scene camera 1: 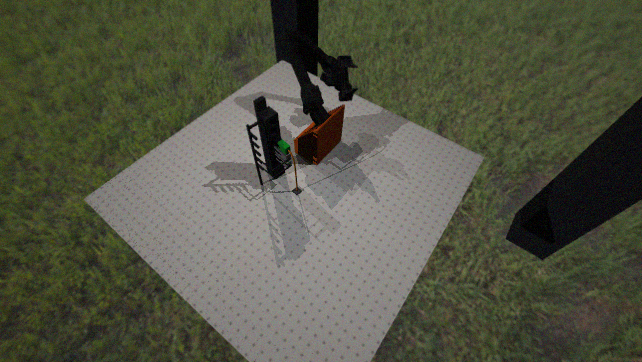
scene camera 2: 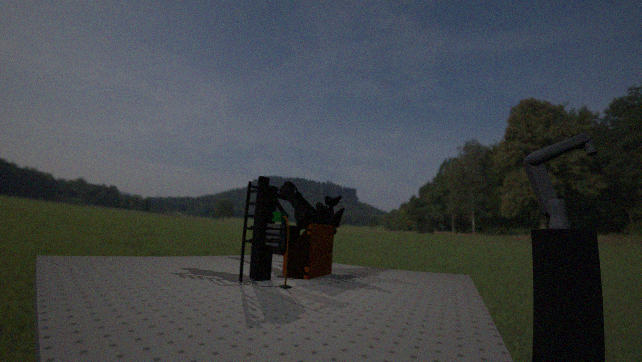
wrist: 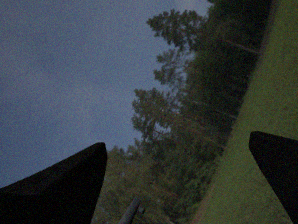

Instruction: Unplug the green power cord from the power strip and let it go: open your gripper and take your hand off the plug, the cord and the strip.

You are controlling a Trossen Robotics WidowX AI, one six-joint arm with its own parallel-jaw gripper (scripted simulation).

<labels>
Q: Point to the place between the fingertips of my gripper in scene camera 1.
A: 357,77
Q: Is my gripper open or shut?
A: Open.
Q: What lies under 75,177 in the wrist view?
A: My gripper.
</labels>
